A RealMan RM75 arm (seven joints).
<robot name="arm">
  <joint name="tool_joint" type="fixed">
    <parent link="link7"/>
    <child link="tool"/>
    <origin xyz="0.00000 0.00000 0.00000" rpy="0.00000 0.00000 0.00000"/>
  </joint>
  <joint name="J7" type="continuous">
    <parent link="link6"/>
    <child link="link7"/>
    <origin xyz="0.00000 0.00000 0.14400" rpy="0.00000 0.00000 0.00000"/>
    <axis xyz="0 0 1"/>
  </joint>
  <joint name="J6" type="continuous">
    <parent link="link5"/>
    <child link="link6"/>
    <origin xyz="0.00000 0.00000 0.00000" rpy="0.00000 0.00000 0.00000"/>
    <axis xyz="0 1 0"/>
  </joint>
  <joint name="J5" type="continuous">
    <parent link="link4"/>
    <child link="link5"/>
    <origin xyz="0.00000 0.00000 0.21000" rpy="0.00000 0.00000 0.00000"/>
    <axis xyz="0 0 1"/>
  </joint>
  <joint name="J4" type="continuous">
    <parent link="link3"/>
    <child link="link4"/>
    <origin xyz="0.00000 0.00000 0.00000" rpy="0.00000 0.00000 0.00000"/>
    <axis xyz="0 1 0"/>
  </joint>
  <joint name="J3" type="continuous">
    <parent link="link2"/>
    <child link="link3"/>
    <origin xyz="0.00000 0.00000 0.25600" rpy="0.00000 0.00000 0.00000"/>
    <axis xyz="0 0 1"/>
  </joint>
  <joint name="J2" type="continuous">
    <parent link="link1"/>
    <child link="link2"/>
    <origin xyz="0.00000 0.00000 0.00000" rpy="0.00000 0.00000 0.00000"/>
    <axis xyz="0 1 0"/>
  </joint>
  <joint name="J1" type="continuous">
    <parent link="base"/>
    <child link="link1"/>
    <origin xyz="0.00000 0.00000 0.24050" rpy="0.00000 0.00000 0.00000"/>
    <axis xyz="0 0 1"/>
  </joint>
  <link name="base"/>
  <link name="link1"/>
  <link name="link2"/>
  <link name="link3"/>
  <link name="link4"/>
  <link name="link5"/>
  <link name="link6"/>
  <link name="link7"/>
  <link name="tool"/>
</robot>
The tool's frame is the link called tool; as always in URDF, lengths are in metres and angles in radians. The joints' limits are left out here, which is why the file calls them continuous.
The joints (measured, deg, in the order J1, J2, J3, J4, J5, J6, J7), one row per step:
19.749, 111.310, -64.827, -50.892, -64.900, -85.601, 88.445
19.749, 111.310, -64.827, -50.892, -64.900, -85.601, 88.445
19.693, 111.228, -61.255, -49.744, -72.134, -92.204, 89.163
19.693, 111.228, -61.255, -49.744, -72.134, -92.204, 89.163
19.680, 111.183, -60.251, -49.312, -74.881, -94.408, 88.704
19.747, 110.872, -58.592, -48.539, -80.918, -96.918, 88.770
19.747, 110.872, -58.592, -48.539, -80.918, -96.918, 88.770
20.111, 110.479, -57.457, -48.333, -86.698, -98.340, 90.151
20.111, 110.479, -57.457, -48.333, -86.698, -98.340, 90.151
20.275, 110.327, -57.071, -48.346, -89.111, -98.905, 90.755
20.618, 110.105, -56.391, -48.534, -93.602, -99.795, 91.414
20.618, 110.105, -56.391, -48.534, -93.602, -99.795, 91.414
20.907, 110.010, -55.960, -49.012, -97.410, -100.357, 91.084
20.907, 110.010, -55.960, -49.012, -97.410, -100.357, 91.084
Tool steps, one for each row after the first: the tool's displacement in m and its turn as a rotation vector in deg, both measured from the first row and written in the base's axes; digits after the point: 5 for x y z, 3 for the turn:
0.00000, 0.00000, 0.00000, 0.000, 0.000, 0.000
0.01096, -0.01512, -0.00456, -4.718, -3.448, 1.996
0.01096, -0.01512, -0.00456, -4.718, -3.448, 1.996
0.01524, -0.02083, -0.00727, -6.304, -5.128, 2.943
0.02639, -0.02854, -0.01266, -9.768, -9.083, 2.794
0.02639, -0.02854, -0.01266, -9.768, -9.083, 2.794
0.03540, -0.03295, -0.01683, -13.589, -12.934, 1.699
0.03540, -0.03295, -0.01683, -13.589, -12.934, 1.699
0.03896, -0.03479, -0.01845, -15.214, -14.592, 1.241
0.04526, -0.03775, -0.02113, -17.793, -17.928, 0.644
0.04526, -0.03775, -0.02113, -17.793, -17.928, 0.644
0.05002, -0.03982, -0.02326, -19.272, -21.260, 0.819
0.05002, -0.03982, -0.02326, -19.272, -21.260, 0.819

